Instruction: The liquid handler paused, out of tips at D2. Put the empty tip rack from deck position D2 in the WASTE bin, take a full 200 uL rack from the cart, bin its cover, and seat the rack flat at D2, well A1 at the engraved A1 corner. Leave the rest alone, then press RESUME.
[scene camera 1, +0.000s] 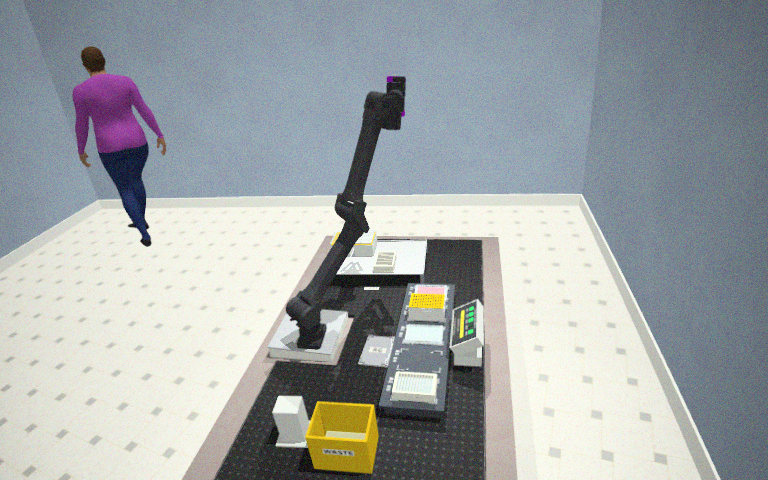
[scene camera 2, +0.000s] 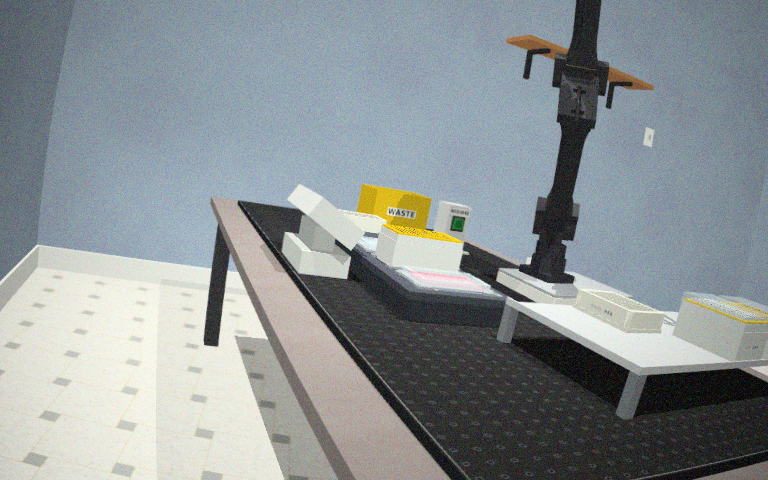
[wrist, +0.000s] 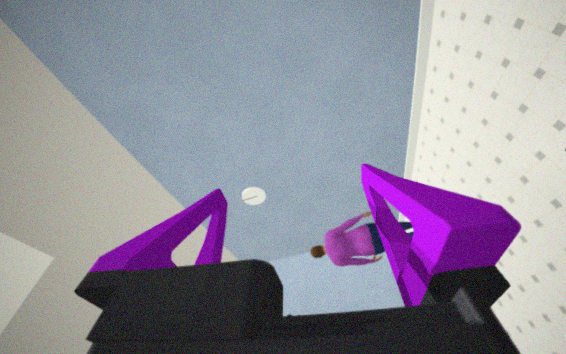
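Where they show: gripper, fingertip midpoint: (wrist: 289, 184); arm's base at its link origin: (scene camera 1: 312, 337) (scene camera 2: 545, 276).
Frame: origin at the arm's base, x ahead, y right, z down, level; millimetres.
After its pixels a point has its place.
Note:
My gripper (scene camera 1: 396, 96) {x 321, y -522, z -739 mm} (wrist: 289, 184) {x 321, y -522, z -739 mm} is open and empty, high above the table; it is outside scene camera 2's view. The dark deck (scene camera 1: 408, 412) {x 370, y 311, z 15 mm} (scene camera 2: 453, 310) {x 437, y -297, z 8 mm} bears a cream rack (scene camera 1: 414, 386) {x 388, y 264, z -44 mm} at its near end, a bare bracketed slot, a pale plate (scene camera 1: 424, 333) {x 409, y 9, z -29 mm}, a yellow-topped rack (scene camera 1: 427, 306) {x 419, y -81, z -78 mm} (scene camera 2: 419, 249) {x 439, y -158, z -55 mm} and a pink plate (scene camera 1: 431, 290) {x 429, y -248, z -29 mm} (scene camera 2: 441, 279) {x 451, y -266, z -31 mm}. Its labels are unreadable. The WASTE bin (scene camera 1: 342, 450) {x 216, y 503, z -62 mm} (scene camera 2: 396, 204) {x 228, y 386, z -74 mm} holds something pale. The white cart (scene camera 1: 410, 266) {x 336, y -425, z -30 mm} (scene camera 2: 614, 350) {x 372, y -578, z -30 mm} bears a cream rack (scene camera 1: 384, 261) {x 225, y -426, z -58 mm} (scene camera 2: 620, 311) {x 268, y -483, z -55 mm} and a clear-covered, yellow-edged rack (scene camera 1: 365, 244) (scene camera 2: 722, 328). The RESUME box (scene camera 1: 290, 420) {x 55, y 423, z -69 mm} (scene camera 2: 444, 215) {x 79, y 382, z -66 mm} has a green button.
A tilted display (scene camera 1: 467, 325) {x 555, y 41, z -91 mm} (scene camera 2: 325, 215) {x 587, y -80, z -80 mm} stands beside the deck. A flat pale square (scene camera 1: 370, 357) {x 223, y 75, z 22 mm} lies between the deck and the arm's base (scene camera 1: 300, 350) {x -26, y 70, z 0 mm}. A person (scene camera 1: 116, 113) (wrist: 350, 245) in a pink top is on the floor beyond the table. An orange shelf (scene camera 2: 529, 42) is on the wall.

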